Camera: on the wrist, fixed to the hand. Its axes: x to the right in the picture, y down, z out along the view.
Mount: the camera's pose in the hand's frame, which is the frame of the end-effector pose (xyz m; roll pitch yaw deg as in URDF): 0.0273 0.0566 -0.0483 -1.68 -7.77 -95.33
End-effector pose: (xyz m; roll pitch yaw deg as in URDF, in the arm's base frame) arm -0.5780 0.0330 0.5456 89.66 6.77 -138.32
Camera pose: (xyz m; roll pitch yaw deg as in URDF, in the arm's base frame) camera -0.5709 -0.0258 0.5983 -58.32 75.46 75.87
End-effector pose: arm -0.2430 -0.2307 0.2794 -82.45 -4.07 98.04
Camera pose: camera -0.2074 -0.1937 0.2190 89.15 -80.65 -83.51
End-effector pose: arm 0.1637 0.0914 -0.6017 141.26 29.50 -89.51
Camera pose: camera 0.1503 0.0315 -0.5515 -139.91 35.72 32.97
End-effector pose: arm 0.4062 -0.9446 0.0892 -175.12 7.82 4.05
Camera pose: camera 0.4433 -1.0026 0.1284 -174.34 2.17 99.68
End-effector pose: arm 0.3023 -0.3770 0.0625 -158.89 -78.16 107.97
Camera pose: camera 0.3748 -0.3730 0.0943 99.13 2.47 -147.94
